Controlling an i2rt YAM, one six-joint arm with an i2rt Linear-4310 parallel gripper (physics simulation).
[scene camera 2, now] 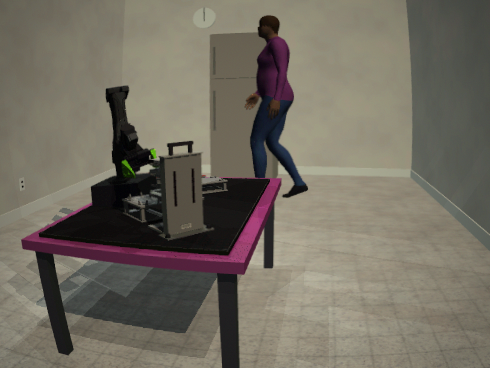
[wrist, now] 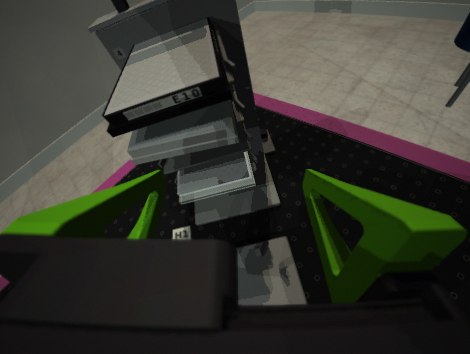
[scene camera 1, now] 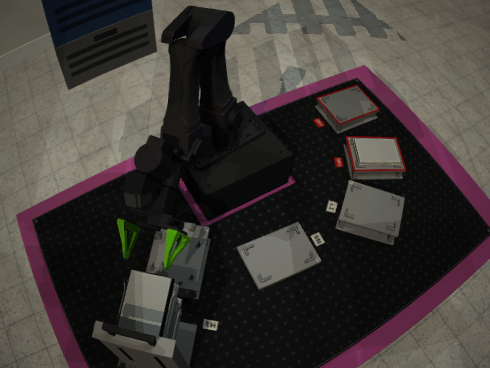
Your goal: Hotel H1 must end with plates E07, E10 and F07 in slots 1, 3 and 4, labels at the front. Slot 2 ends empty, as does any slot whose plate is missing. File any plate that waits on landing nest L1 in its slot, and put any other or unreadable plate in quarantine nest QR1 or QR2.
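Seen in the pictures: gripper, fingertip midpoint: (scene camera 2: 146,171) (wrist: 234,177) (scene camera 1: 145,263); arm's base, origin of the base link: (scene camera 2: 123,179) (scene camera 1: 225,143).
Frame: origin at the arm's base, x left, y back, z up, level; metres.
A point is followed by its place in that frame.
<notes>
Hotel H1 (scene camera 1: 111,345) {x -0.499, y -0.324, z 0.114 m} (scene camera 2: 183,215) {x -0.469, y -0.355, z -0.032 m} (wrist: 225,25) {x -0.480, y -0.300, z 0.125 m} stands at the near left of the mat. Plate E10 (scene camera 1: 147,294) {x -0.381, y -0.284, z 0.138 m} (wrist: 167,70) {x -0.377, y -0.273, z 0.138 m}, white with a black rim, lies in the top slot beside the number 4, its label toward the wrist camera. Below it is a grey translucent plate (wrist: 185,141) {x -0.349, y -0.251, z 0.102 m}, and lower down a clear plate (wrist: 215,189) {x -0.350, y -0.252, z 0.027 m}; I can read no label on either. My gripper (scene camera 1: 146,262) {x -0.345, y -0.206, z 0.089 m} (scene camera 2: 143,164) {x -0.345, y -0.206, z 0.089 m} (wrist: 234,177) {x -0.345, y -0.206, z 0.089 m} is open and empty, short of the hotel's front. Landing nest L1 (scene camera 1: 372,210) {x 0.186, y -0.353, z -0.042 m} is bare.
A bare stand (scene camera 1: 189,280) {x -0.272, y -0.235, z -0.033 m} (wrist: 287,265) {x -0.328, y -0.160, z -0.018 m} is between the arm and the hotel. A flat nest (scene camera 1: 278,256) {x -0.063, y -0.287, z -0.081 m} lies mid-mat. Of two red-rimmed quarantine nests, the one nearer L1 (scene camera 1: 354,169) {x 0.244, y -0.230, z -0.052 m} bears a white plate (scene camera 1: 378,151) {x 0.337, y -0.235, z -0.038 m}; the far one (scene camera 1: 348,104) {x 0.410, y -0.051, z -0.053 m} is bare. A person (scene camera 2: 274,75) is behind the table.
</notes>
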